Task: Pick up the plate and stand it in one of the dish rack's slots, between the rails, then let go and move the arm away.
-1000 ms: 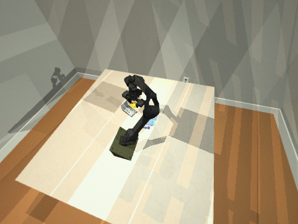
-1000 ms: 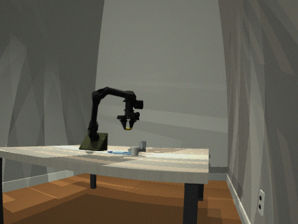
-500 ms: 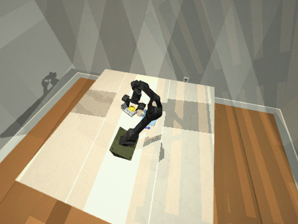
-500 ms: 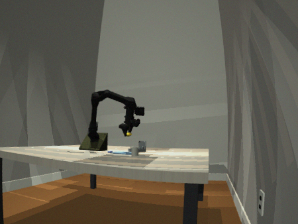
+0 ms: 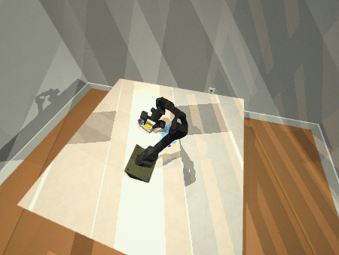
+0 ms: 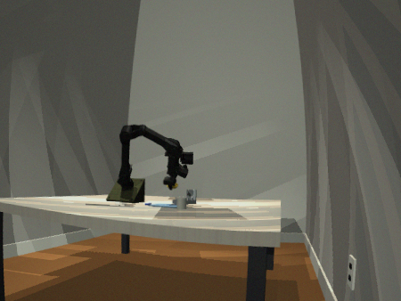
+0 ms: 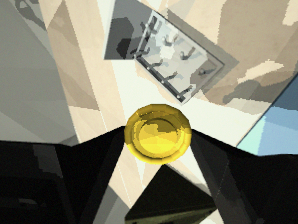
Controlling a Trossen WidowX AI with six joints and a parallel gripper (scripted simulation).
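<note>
Right now my gripper tip is 7 cm above the dish rack, 6 cm short of it and 3 cm to the right of it. Round my gripper tip: white-grey cup: 25 cm to the right, 11 cm ahead, 7 cm below; yellow plate: 1 cm above; blue mat: 16 cm to the right, 9 cm below, 2 cm ahead.
</note>
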